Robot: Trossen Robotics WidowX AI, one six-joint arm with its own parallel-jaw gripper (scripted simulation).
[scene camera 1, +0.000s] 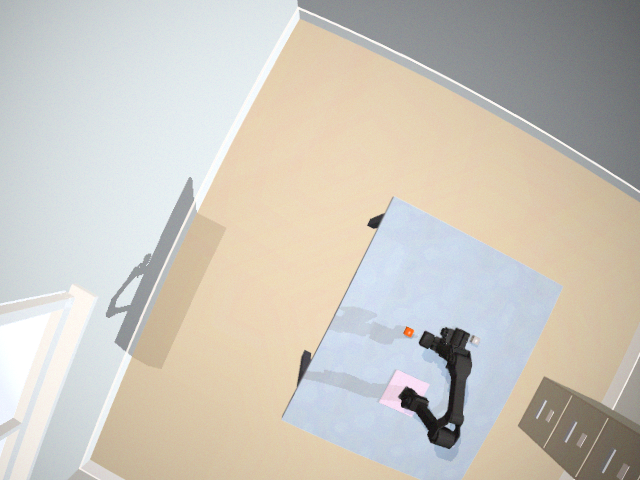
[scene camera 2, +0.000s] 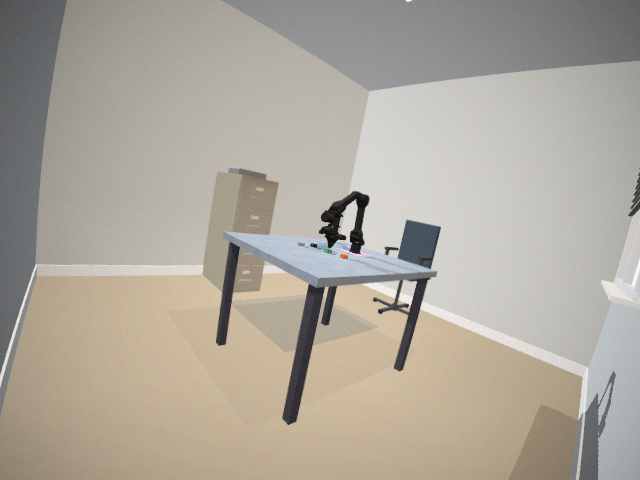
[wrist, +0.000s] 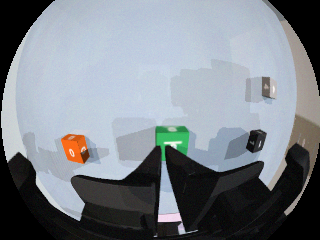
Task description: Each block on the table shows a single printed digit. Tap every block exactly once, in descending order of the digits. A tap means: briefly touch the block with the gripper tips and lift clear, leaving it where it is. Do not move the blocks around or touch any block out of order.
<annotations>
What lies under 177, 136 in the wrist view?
A green block.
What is the gripper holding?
Nothing.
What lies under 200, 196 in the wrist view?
The gripper.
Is the gripper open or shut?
Shut.
</annotations>
